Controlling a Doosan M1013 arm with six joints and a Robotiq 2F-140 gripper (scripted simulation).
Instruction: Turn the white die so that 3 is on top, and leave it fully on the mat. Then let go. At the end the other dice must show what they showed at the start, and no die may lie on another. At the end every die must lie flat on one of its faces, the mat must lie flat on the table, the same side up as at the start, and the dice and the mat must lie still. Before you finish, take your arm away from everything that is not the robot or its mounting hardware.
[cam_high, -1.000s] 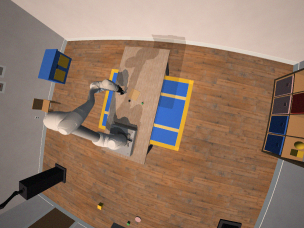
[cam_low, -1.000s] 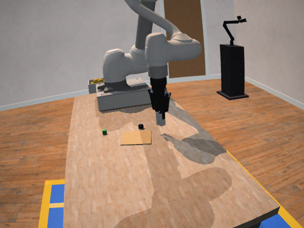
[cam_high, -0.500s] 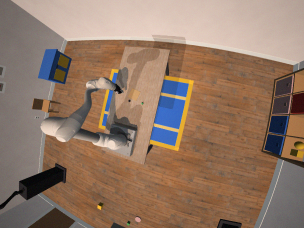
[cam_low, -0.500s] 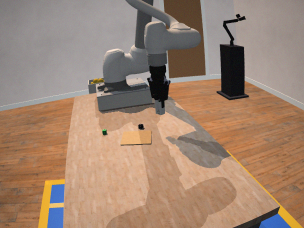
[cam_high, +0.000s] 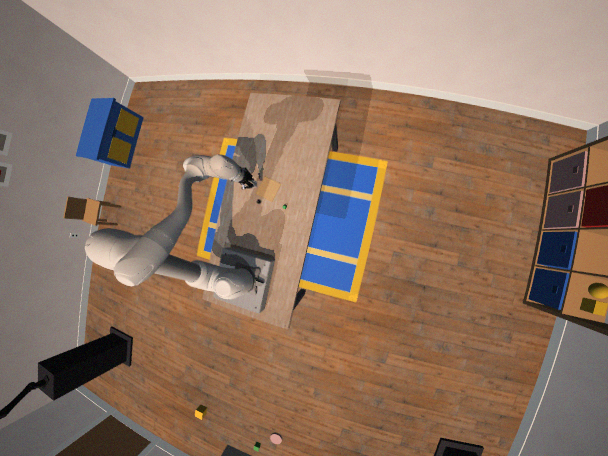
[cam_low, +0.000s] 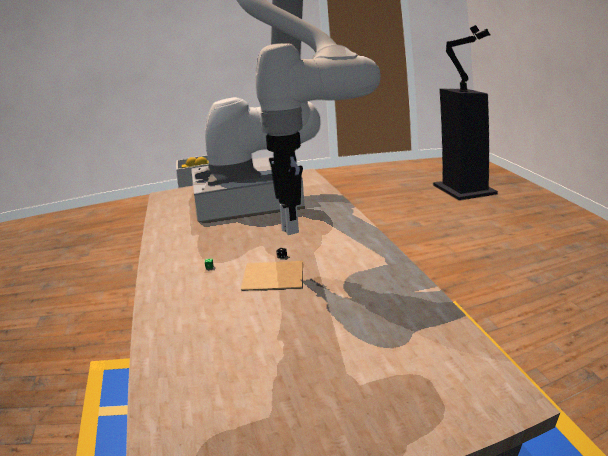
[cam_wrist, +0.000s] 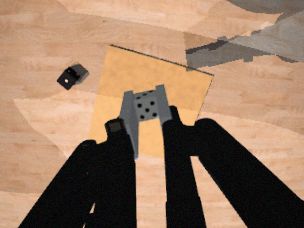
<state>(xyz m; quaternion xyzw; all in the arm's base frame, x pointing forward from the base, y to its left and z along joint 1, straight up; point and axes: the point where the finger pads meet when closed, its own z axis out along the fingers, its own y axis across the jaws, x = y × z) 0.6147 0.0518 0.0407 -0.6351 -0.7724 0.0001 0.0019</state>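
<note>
Right now the tan mat is 5 cm to the right of my hand and 14 cm below it. Also, from my hand: black die (10 cm behind, 13 cm below); then green die (11 cm behind, 19 cm to the right, 13 cm below); then white die (2 cm below).
</note>
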